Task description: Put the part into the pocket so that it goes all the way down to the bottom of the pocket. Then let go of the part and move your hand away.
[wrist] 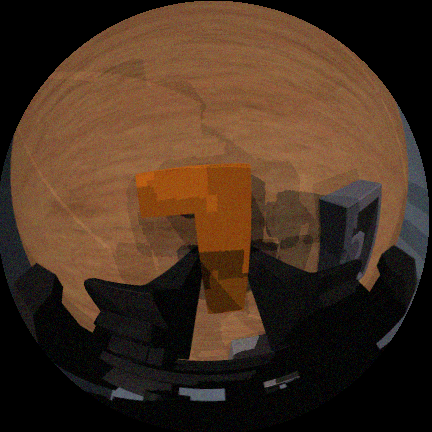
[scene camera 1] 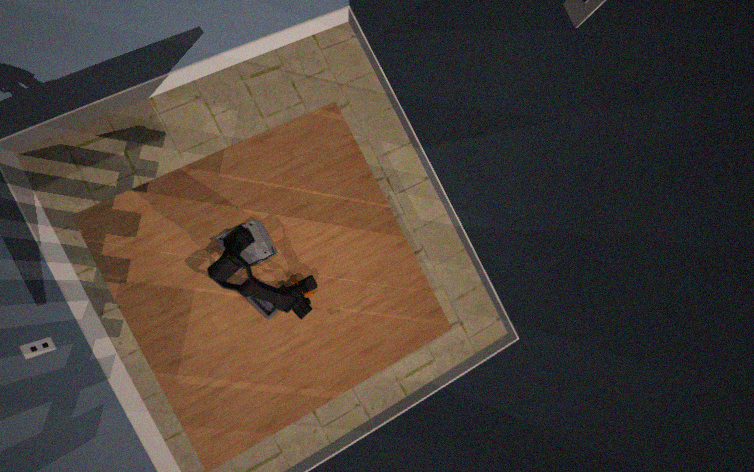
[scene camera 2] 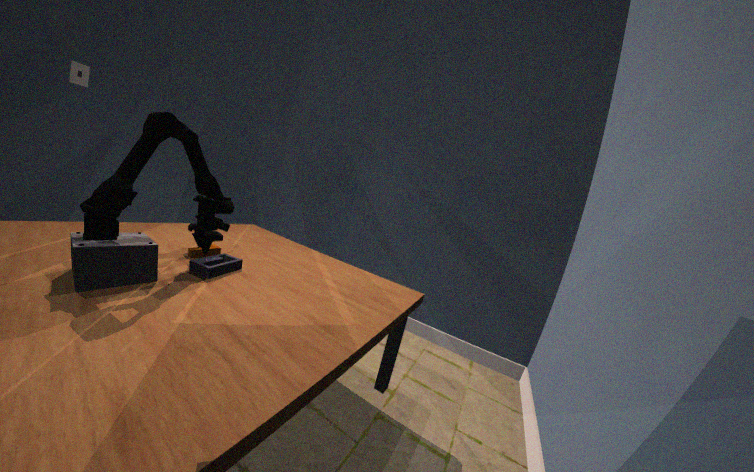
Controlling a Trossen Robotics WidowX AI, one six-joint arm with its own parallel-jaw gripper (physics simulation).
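Frame: origin at the arm's base, x ahead, y left, z up, level; metres.
Where they show: gripper, between the fingertips: (wrist: pixel 221 249) (scene camera 1: pixel 299 287) (scene camera 2: pixel 203 253); arm's base, origin of its link: (wrist: pixel 264 387) (scene camera 1: pixel 244 238) (scene camera 2: pixel 100 237).
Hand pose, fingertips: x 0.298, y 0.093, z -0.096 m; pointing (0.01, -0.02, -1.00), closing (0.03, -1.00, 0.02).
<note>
Each offset is from my fingertips to the centre of the thing. Level surfaces: height alone.
The orange L-shaped part {0.004 m ahead, 0.016 m left, 0.006 m up} (scene camera 1: pixel 309 293) (scene camera 2: pixel 194 252) (wrist: pixel 227 220) lies flat. In the wrist view its short leg points left at the far end and its long leg runs back between the fingers. My black gripper (scene camera 2: pixel 205 249) (wrist: pixel 221 249) points down and is shut on the long leg, one finger on each side. I cannot tell whether the part touches the table. The grey-blue pocket block {0.009 m back, 0.158 m right, 0.010 m up} (scene camera 1: pixel 268 310) (scene camera 2: pixel 218 270) (wrist: pixel 332 222) stands apart from the part, to its right in the wrist view. In scene camera 1 the arm covers much of both.
The grey robot base (scene camera 1: pixel 261 244) (scene camera 2: pixel 115 264) (wrist: pixel 245 346) stands on the wooden table {0.008 m down} (scene camera 1: pixel 278 356) (scene camera 2: pixel 267 356) (wrist: pixel 215 65), near the pocket block. The black arm (scene camera 1: pixel 261 290) (scene camera 2: pixel 161 125) arches from the base to the gripper. Shadows cross the table.
</note>
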